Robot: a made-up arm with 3 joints. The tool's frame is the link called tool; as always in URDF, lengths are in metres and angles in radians. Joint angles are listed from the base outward. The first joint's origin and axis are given. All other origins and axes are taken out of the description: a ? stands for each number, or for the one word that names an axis. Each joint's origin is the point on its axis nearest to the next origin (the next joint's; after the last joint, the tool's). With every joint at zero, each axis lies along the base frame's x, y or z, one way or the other. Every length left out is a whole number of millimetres.
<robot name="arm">
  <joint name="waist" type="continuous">
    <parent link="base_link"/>
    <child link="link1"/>
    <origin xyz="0 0 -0.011" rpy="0 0 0"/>
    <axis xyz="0 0 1"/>
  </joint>
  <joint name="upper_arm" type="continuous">
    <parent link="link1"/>
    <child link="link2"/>
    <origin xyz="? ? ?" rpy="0 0 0"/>
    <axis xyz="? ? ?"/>
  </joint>
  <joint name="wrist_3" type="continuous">
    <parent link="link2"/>
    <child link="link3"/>
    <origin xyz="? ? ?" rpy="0 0 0"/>
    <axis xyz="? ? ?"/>
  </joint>
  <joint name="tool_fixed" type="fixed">
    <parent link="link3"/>
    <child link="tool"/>
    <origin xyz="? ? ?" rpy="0 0 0"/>
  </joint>
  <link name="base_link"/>
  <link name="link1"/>
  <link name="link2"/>
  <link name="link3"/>
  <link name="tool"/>
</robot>
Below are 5 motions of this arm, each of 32 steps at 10 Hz.
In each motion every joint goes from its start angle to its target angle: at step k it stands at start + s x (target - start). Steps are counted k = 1, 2, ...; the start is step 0. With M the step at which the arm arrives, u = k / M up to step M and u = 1 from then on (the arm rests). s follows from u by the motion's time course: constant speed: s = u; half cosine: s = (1 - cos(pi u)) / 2; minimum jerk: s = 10 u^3 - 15 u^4 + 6 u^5.
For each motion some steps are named. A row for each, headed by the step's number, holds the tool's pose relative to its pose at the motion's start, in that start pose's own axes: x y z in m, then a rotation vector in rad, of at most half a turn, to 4 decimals.
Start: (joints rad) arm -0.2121 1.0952 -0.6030
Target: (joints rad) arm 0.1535 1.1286 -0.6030
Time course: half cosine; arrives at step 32
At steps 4, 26, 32:
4: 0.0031 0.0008 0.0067 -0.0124 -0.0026 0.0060
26: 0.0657 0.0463 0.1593 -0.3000 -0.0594 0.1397
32: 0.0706 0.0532 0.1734 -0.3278 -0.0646 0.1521

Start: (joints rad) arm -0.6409 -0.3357 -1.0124
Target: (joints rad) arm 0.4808 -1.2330 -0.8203
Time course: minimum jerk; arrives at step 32
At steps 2, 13, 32:
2: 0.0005 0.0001 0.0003 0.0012 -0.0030 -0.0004
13: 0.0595 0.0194 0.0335 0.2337 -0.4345 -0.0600
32: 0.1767 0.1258 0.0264 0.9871 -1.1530 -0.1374

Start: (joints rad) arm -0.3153 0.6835 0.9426
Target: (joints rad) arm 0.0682 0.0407 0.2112
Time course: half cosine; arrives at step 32
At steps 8, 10, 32:
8: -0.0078 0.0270 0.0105 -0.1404 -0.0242 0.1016
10: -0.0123 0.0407 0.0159 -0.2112 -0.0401 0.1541
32: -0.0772 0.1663 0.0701 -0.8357 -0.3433 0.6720

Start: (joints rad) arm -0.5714 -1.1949 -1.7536
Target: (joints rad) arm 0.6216 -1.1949 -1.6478
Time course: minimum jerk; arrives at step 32
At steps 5, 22, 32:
5: 0.0058 0.0164 -0.0065 0.0362 -0.0128 -0.0023
22: 0.1768 0.4531 0.0580 0.9958 -0.3581 -0.0503
32: 0.2111 0.5296 0.1322 1.2137 -0.4389 -0.0573

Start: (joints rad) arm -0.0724 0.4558 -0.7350
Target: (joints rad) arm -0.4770 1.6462 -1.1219
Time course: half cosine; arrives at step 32
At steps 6, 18, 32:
6: 0.0114 0.0109 -0.0310 -0.0160 0.0937 0.0467
18: 0.0187 0.1196 -0.2471 -0.0418 0.5938 0.4194
32: -0.0586 0.2607 -0.4033 0.0322 0.8678 0.8063

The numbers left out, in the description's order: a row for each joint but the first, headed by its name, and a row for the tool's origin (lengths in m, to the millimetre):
upper_arm: xyz -0.018 -0.347 0, axis 0 1 0
wrist_3: xyz 0.254 0 0.307, axis 1 0 0
tool: xyz 0 -0.044 -0.1

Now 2 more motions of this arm.
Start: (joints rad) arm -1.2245 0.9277 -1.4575
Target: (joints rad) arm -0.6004 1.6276 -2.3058
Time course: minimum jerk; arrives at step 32
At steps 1, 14, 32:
1: 0.0001 0.0000 0.0001 -0.0004 -0.0001 0.0002
14: 0.1442 -0.0094 0.1300 -0.5334 -0.1315 0.2640
32: 0.2973 0.1045 0.3422 -1.4197 -0.4115 0.6331

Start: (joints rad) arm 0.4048 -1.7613 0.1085
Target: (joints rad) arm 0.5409 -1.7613 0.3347
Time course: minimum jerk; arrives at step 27
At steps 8, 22, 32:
8: -0.0015 -0.0028 -0.0089 0.0569 -0.0005 -0.0040
22: -0.0092 -0.0133 -0.0510 0.3429 -0.0053 -0.0241
32: -0.0096 -0.0137 -0.0533 0.3598 -0.0057 -0.0253

